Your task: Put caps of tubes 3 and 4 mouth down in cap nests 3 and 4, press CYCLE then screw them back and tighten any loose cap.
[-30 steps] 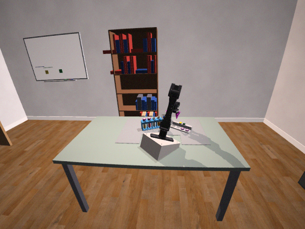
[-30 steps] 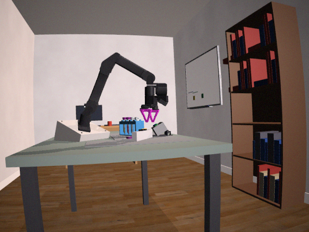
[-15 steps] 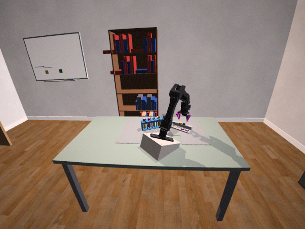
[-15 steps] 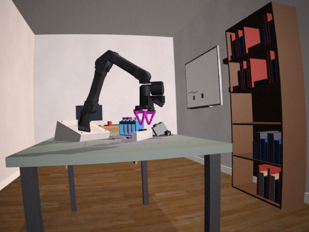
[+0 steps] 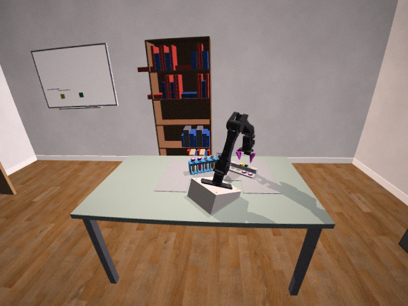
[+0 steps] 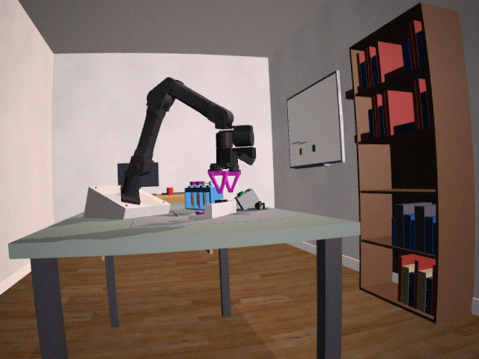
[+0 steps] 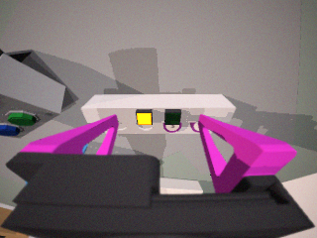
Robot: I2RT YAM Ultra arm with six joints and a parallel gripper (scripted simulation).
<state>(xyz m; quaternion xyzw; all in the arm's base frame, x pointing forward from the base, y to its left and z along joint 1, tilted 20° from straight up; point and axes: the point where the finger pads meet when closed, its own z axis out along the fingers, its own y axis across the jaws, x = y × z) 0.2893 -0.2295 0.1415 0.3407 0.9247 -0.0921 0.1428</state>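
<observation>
My gripper is now 90 mm past the purple cap, 20 mm to the left of it and 70 mm above it. The rest, counted from my hand: grey key desk: 140 mm ahead, 160 mm to the left, 30 mm below; blue cycle key: 130 mm ahead, 180 mm to the left, 20 mm below; green ready key: 120 mm ahead, 140 mm to the left, 20 mm below.
</observation>
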